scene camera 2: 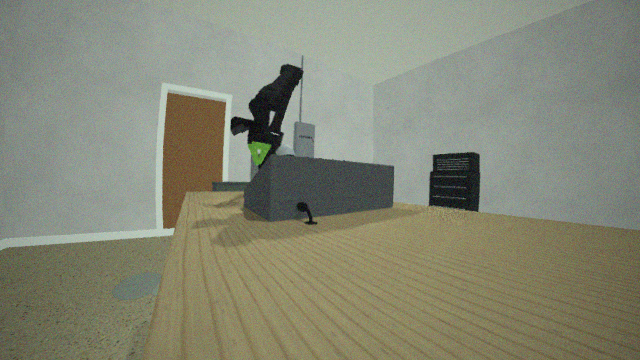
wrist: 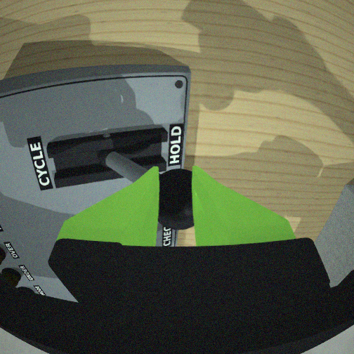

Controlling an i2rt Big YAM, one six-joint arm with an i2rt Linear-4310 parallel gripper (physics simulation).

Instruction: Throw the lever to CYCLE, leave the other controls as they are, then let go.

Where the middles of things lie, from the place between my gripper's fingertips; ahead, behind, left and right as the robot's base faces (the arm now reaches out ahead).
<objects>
Right now the lever [wrist: 175,193] is 10 mm ahead of my hand, 30 mm to the left of it and 30 mm below it. The rest, counted from my hand: grey control panel [scene camera 2: 286,187] 100 mm ahead, 230 mm to the left, 50 mm below.
</objects>
